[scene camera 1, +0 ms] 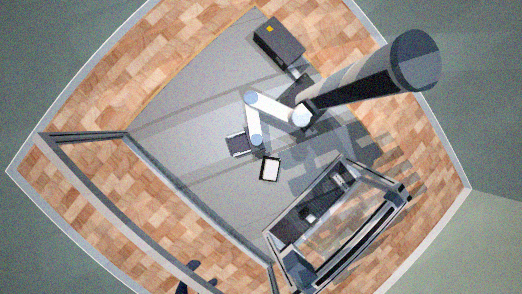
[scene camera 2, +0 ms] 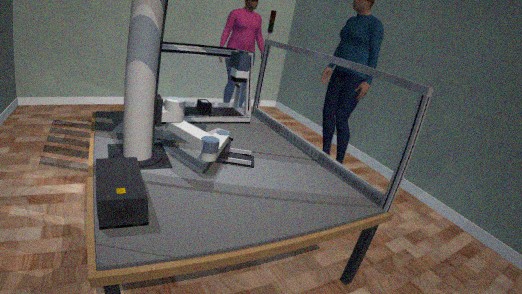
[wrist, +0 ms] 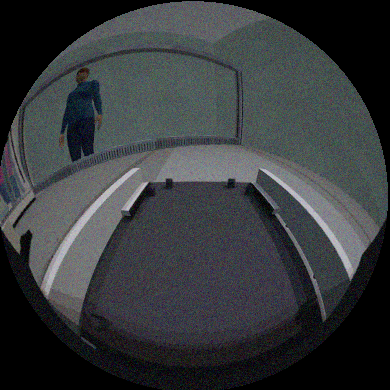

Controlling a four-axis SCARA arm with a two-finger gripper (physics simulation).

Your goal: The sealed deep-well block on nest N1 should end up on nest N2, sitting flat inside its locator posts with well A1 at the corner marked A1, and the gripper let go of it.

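Frame: origin at the arm's base, x down, y ahead, z right, level; centimetres.
Where they show: gripper, fingertip midpoint: [scene camera 1: 230, 146] [scene camera 2: 251, 157] [wrist: 200, 174]; arm's base, origin of the base link: [scene camera 2: 137, 157].
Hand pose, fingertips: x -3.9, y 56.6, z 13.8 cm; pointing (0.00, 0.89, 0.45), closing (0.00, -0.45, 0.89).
Each offset is from my fingertips to the top centre of the thing. "*": to the spot under its first point.
The sealed block @(dx +0.4, dy -5.7, dz -2.8 cm) [scene camera 1: 240, 142] [wrist: 200, 260] has a flat dark top that fills much of the wrist view. It sits level between small black locator posts @(* dx +0.9, dy -1.3, dz +2.9 cm) [wrist: 231, 183] at its far end. My gripper [scene camera 1: 236, 144] [scene camera 2: 242, 156] [wrist: 200, 174] is shut on the block, with its pale pads against the two long sides. In scene camera 1 a black-edged holder @(dx -2.8, dy -7.8, dz -29.3 cm) [scene camera 1: 262, 173] with a white top @(* dx -2.8, dy -7.9, dz -28.5 cm) [scene camera 1: 270, 169] stands close beside the gripper. I cannot read any nest label or the A1 mark, and cannot tell which nest the holder is.
The arm's column [scene camera 1: 350, 82] [scene camera 2: 140, 85] and a dark box @(* dx -8.9, dy -66.4, dz +26.1 cm) [scene camera 1: 278, 42] [scene camera 2: 121, 187] stand on the table. A gantry-framed machine [scene camera 2: 220, 119] stands at another side. Guard rails [scene camera 2: 350, 65] border the table. Two people [scene camera 2: 245, 31] [scene camera 2: 352, 47] stand beyond the table.
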